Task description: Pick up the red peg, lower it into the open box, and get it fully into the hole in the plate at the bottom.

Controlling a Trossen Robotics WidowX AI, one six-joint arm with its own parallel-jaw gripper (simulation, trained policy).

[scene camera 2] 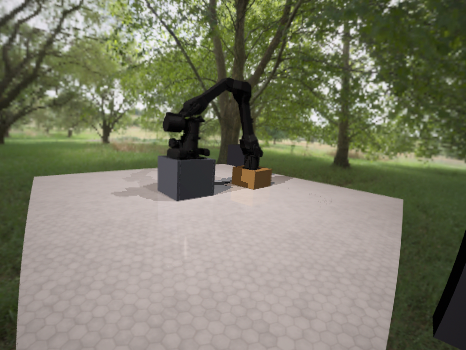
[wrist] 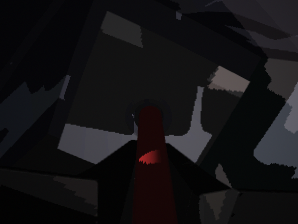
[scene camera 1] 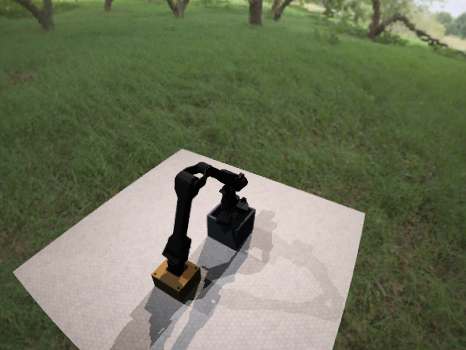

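Note:
The wrist view shows the gripper. The gripper appears in the pictures of the scene too, and so do a dark grey box and a plate.

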